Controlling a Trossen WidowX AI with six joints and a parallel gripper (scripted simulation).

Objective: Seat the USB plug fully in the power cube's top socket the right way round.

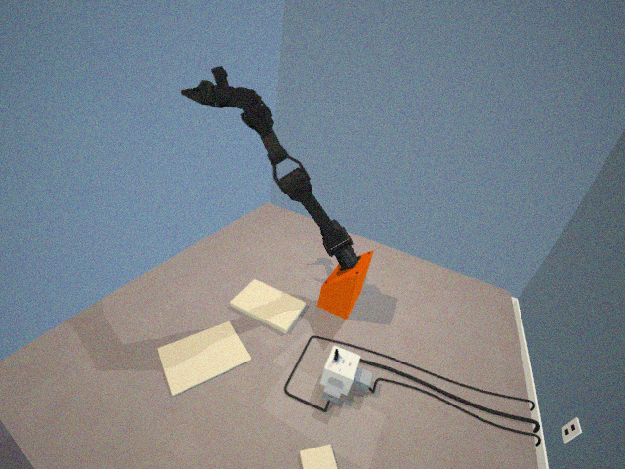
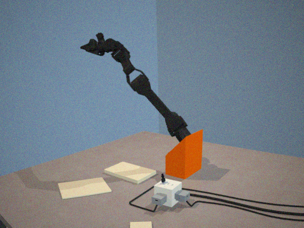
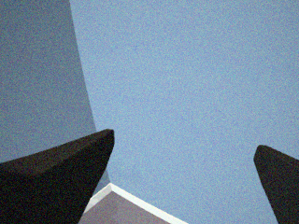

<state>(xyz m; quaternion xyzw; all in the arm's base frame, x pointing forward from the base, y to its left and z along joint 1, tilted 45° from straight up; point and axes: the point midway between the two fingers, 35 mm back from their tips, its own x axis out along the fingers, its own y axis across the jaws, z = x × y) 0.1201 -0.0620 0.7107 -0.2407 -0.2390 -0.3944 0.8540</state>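
The USB plug lies 680 mm to the left of my gripper tip, 510 mm below it and 130 mm ahead of it.
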